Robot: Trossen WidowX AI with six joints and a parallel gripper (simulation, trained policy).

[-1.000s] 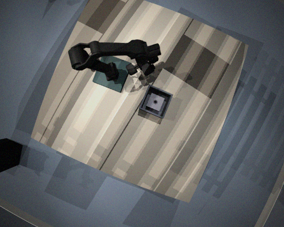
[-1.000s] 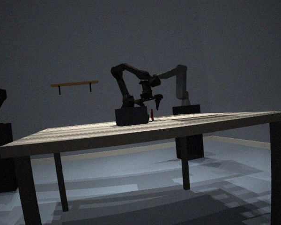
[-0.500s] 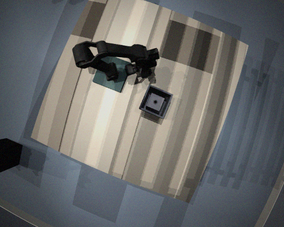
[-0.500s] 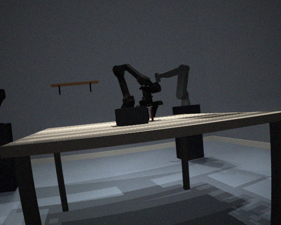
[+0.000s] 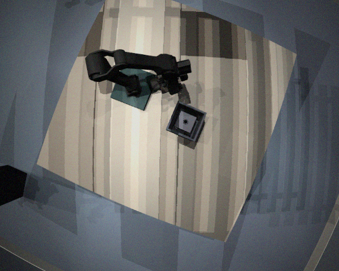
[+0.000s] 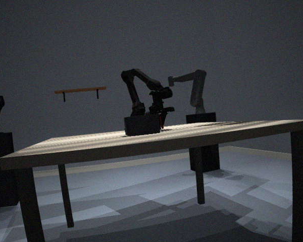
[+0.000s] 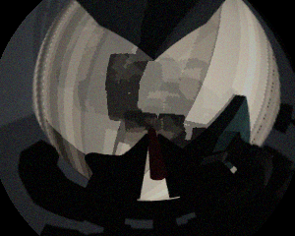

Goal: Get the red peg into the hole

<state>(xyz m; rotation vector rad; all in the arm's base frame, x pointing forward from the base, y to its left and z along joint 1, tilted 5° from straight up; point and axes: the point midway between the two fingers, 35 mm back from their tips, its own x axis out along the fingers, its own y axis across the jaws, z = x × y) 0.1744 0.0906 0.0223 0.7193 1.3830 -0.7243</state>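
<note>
The grey plate lies 14 cm ahead of my gripper tip, 18 cm to the right of it and 2 cm above it. Round my gripper tip: dark box: 14 cm ahead, 18 cm to the right; then red peg: 2 cm above.
</note>
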